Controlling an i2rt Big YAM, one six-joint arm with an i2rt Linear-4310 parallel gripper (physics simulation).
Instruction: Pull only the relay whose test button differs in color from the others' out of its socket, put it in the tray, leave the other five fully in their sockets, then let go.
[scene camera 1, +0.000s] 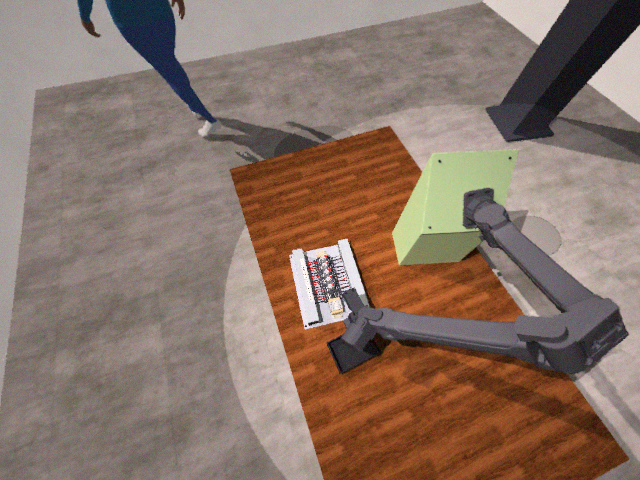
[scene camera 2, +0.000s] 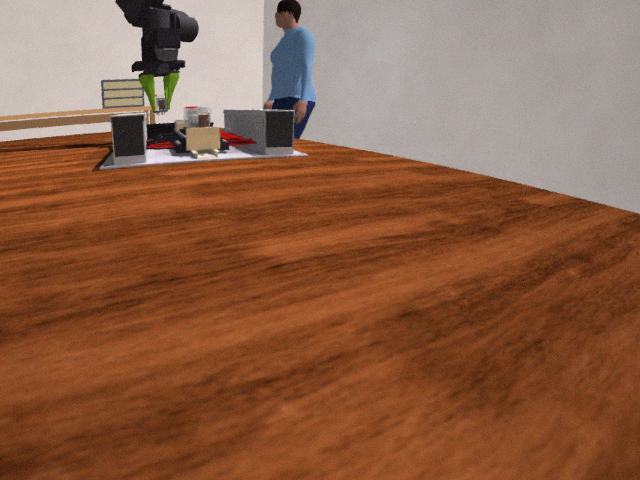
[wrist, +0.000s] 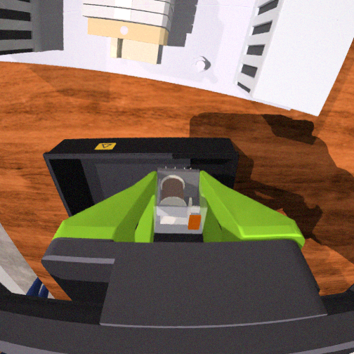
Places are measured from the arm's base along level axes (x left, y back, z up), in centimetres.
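Pixels of known places: gripper, between the fingertips: (scene camera 2: 160, 110); arm's base, origin of its link: (scene camera 1: 476, 207).
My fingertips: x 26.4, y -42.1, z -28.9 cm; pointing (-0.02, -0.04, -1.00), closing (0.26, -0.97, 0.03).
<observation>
Ahead of a thing's pixels: the offset from my fingertips to its middle. "spot": to the spot under its first point.
My gripper (scene camera 2: 160, 107) (wrist: 177, 178) is shut on a clear relay {dx +0.4, dy +0.1, dz +1.2 cm} (scene camera 2: 161, 102) (wrist: 173, 193) with an orange test button and a brown coil, its pins free. In the wrist view the relay overlaps the inside of the black tray {spot: dx +10.5, dy -6.3, dz -6.2 cm} (scene camera 1: 343, 363) (wrist: 145, 148); it is held up above it. In scene camera 1 the arm hides the fingers and relay. The relay row {spot: dx -22.2, dy -7.0, dz -0.1 cm} (scene camera 1: 326, 273) (scene camera 2: 191, 117) stands in black sockets on the white panel (scene camera 1: 330, 319) (scene camera 2: 170, 159), with red marks on top. How fully each relay sits is too small to tell.
White wire ducts (scene camera 1: 353, 266) (scene camera 2: 251, 129) (wrist: 300, 55) flank the sockets, and red wires run to them. A tan end block {dx -10.1, dy -5.5, dz -1.9 cm} (scene camera 1: 336, 304) (scene camera 2: 203, 138) (wrist: 127, 32) stands at the row's end near the tray. A green pedestal (scene camera 1: 465, 191) carries the arm. A person (scene camera 1: 149, 43) (scene camera 2: 293, 62) stands beyond the table.
</observation>
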